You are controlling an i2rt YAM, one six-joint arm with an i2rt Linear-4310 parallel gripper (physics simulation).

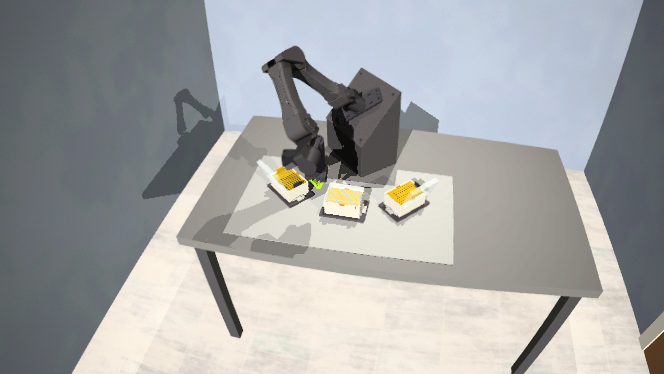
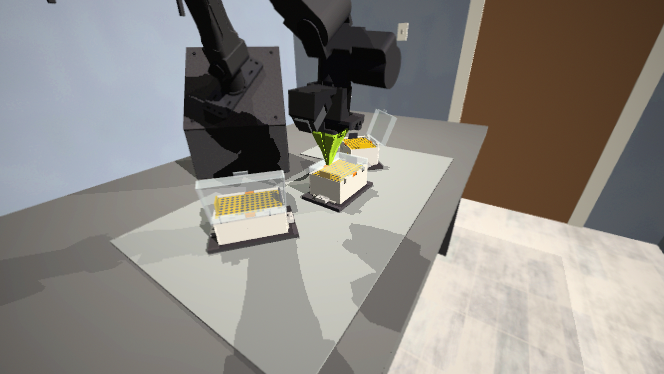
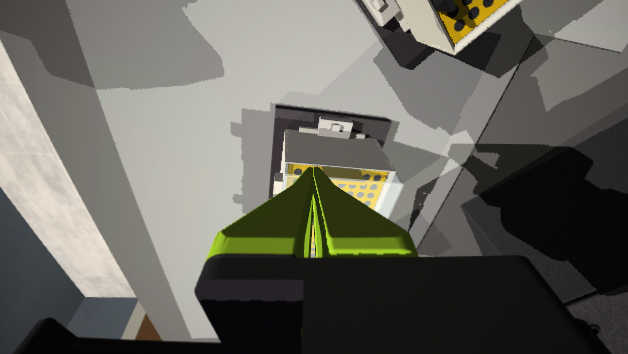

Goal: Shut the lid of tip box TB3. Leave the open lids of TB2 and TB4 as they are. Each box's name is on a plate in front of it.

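Frame: origin at the arm's base, x ahead, y left, z up, level; centimetres.
Seen in the pictures: gripper, fingertip midpoint: (image 1: 318,188) (image 2: 329,164) (image 3: 313,177); arm's base at its link origin: (image 1: 360,106) (image 2: 234,86).
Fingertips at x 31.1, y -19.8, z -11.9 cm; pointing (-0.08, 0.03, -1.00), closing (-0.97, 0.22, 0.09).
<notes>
Offsets run from my fingertips to a thing's top centre. "pt": to the spot under its first point. Level surfaces: height alone.
The middle tip box @[dx -0.9, dy +9.1, dz -2.9 cm] (image 1: 342,210) (image 2: 352,187) (image 3: 335,150) has its clear lid (image 2: 362,161) (image 3: 392,192) over the yellow rack; whether it is fully seated I cannot tell. The left tip box @[dx -13.3, dy -8.6, dz -4.1 cm] (image 1: 296,195) (image 2: 252,229) (image 3: 425,25) has its clear lid @[pt dx -8.7, dy -17.3, dz +2.9 cm] (image 1: 265,170) (image 2: 240,182) standing open. The right tip box @[pt dx +10.0, dy +27.5, dz -3.8 cm] (image 1: 405,207) (image 2: 370,157) has its lid @[pt dx +8.9, dy +35.1, dz +3.4 cm] (image 1: 428,186) (image 2: 382,127) open too. The name plates cannot be read. My green-fingered gripper (image 1: 317,185) (image 2: 328,163) (image 3: 313,177) is shut and empty, tips low at the middle box's left end; contact is unclear.
The boxes stand on dark bases on a pale mat @[dz -10.7 cm] (image 1: 430,245) (image 2: 200,290) (image 3: 165,150) on the grey table @[dz -10.9 cm] (image 1: 515,215). The robot's dark pedestal (image 1: 382,140) (image 2: 205,150) stands behind them. The arm passes above the boxes' back side.
</notes>
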